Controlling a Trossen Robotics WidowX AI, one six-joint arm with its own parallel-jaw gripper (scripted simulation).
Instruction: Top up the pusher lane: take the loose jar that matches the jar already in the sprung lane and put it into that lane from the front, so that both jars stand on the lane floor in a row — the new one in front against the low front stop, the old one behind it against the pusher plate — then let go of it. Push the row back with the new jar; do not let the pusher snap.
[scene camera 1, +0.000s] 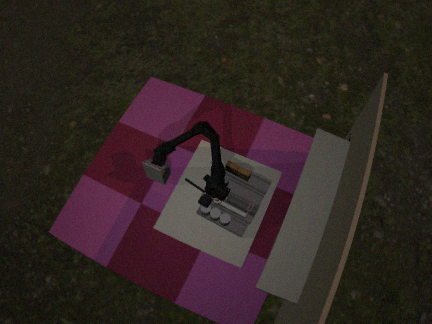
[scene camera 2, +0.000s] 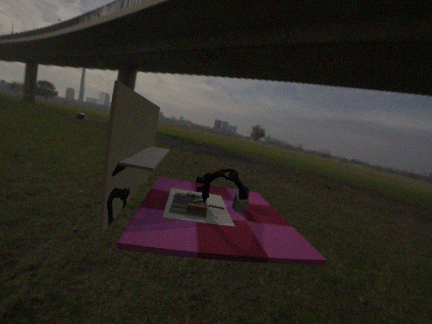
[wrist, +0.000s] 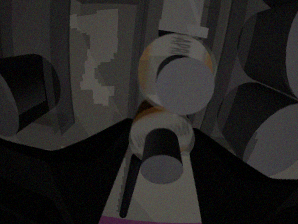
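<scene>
Pale jar (wrist: 177, 72), 5 cm from the lens. My gripper (wrist: 161, 129), 10 cm from the lens.
</scene>
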